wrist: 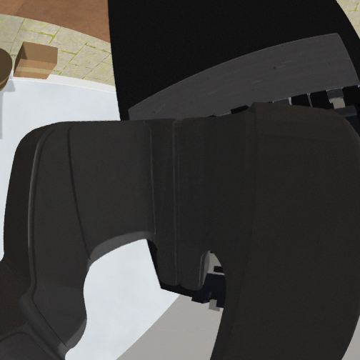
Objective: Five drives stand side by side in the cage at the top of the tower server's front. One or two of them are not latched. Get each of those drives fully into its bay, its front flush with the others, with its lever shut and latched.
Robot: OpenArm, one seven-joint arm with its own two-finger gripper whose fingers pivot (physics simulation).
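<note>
The tower server (215, 35) fills the top of the wrist view, black, with a dark grey front strip (260, 77). My gripper (189, 205) is shut, its two fingers side by side with nothing seen between them. It is in front of the cage and hides most of it. Under the strip at the right, upper ends of drives show, one with a pale metal latch piece (338, 102). Beside and just below the fingertips, a dark part with a pale tab (215, 304) shows through the gap in the right finger. The levers and which drives are unlatched are hidden.
A small brown box (36, 60) is at the upper left, with part of a round brown object (4, 69) at the left edge. A white surface (60, 102) lies left of the tower, and a grey area (170, 330) shows below the fingertips.
</note>
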